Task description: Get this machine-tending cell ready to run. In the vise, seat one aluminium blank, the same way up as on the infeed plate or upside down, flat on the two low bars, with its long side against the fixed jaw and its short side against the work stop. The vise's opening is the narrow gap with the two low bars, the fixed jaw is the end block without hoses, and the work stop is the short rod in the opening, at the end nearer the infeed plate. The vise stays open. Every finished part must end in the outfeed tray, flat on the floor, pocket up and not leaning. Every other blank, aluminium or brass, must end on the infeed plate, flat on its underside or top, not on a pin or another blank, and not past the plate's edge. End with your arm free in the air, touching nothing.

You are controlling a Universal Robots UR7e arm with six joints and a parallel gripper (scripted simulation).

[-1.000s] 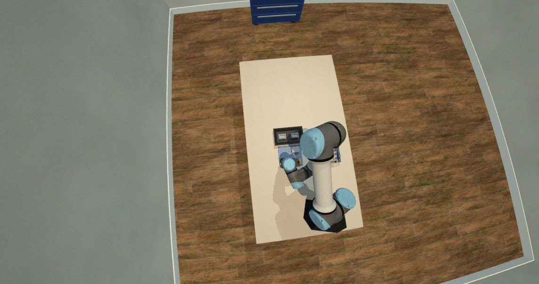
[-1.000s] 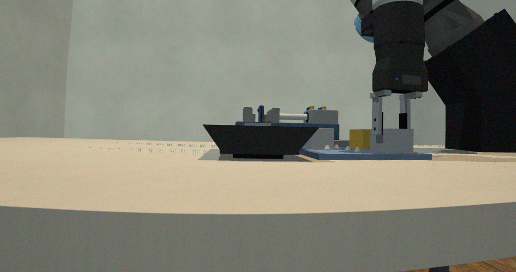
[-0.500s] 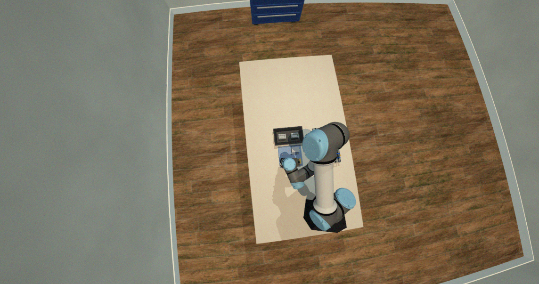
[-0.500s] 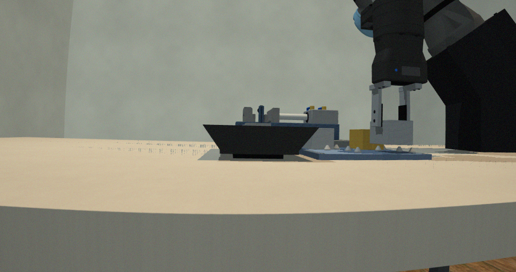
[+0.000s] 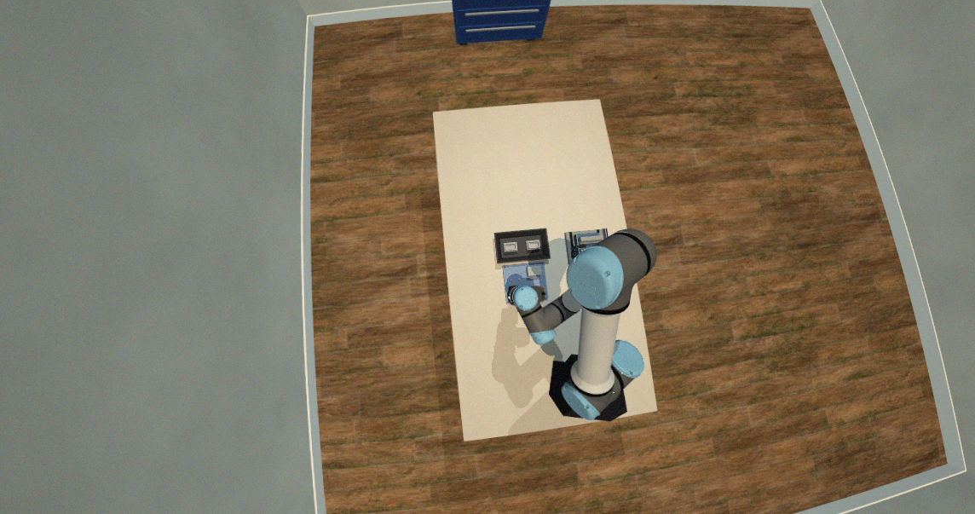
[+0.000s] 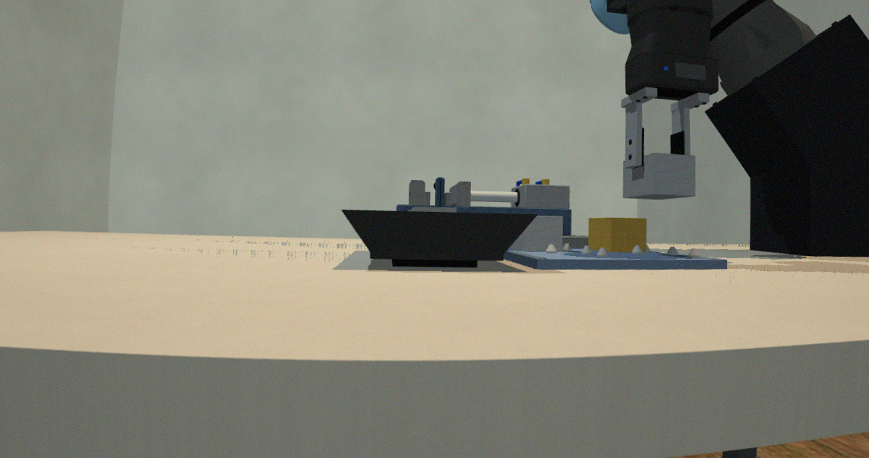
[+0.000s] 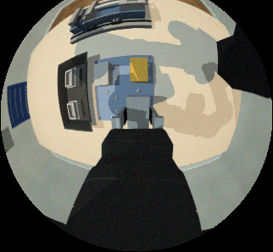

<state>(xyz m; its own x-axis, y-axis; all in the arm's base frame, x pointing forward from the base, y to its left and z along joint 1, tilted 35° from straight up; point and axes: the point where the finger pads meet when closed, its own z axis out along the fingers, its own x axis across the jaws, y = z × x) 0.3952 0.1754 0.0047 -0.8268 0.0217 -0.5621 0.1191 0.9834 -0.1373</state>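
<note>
Right now the brass blank is 9 cm to the right of my hand, 8 cm below it and 2 cm behind it. From my hand the other things lie so: hose end block (34 cm to the right, 4 cm behind, 3 cm below); then vise (36 cm to the right, 7 cm below, 5 cm ahead).
</note>
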